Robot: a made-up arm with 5 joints.
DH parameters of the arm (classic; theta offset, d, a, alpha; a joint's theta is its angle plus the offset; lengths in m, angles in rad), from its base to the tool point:
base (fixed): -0.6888 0 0.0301 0
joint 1: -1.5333 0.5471 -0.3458 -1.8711
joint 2: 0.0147 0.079 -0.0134 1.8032
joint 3: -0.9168 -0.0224 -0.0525 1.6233
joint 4: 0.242 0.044 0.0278 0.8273
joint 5: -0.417 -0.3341 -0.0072 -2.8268
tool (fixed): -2.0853 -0.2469 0 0
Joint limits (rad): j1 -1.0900..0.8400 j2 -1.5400..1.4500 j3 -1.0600..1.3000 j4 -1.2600..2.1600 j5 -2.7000..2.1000
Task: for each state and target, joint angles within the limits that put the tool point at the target. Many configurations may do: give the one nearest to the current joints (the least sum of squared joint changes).
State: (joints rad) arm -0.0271 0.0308 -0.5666 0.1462 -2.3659
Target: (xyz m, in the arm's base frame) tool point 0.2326 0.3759 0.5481
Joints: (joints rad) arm 0.6994 -0.1018 -0.6884 0.6000 -1.9652
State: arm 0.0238 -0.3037 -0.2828 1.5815 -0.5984
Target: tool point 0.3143 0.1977 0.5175
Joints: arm 0.2273 -0.6596 -0.3684 1.3402 0.1132
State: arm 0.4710 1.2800 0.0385 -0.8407 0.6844
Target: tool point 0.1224 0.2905 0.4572
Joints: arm 0.5896 0.6585 -0.4278 -0.9656 0.8138
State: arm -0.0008 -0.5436 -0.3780 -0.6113 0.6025
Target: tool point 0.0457 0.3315 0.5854
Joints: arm 0.8326 -0.9606 -0.5597 0.0712 1.1421
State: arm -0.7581 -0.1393 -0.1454 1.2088 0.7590
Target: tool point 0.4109 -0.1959 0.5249
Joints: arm -0.9052 -0.3503 0.2405 1.4328 0.6707
